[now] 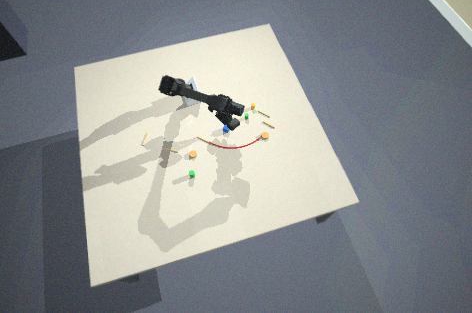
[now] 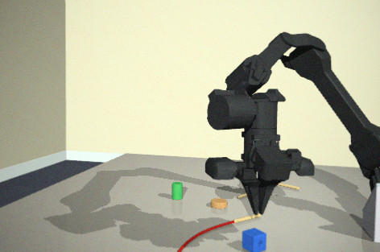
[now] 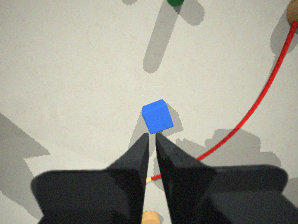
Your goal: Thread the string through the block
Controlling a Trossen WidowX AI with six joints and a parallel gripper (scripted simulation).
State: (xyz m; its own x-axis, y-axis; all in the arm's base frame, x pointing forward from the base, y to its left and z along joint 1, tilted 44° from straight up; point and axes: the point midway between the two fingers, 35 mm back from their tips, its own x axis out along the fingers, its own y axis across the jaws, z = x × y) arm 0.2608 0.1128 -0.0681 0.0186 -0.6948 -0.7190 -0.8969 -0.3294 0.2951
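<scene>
Now: the blue block 10 mm ahead of my gripper tip, 10 mm to the left of it and 50 mm below it. Also, from my gripper tip: yellow piece 90 mm behind, 200 mm to the left, 40 mm below; then thin wooden stick 40 mm ahead, 120 mm to the right, 60 mm below; then green cylinder 40 mm behind, 140 mm to the left, 40 mm below.
</scene>
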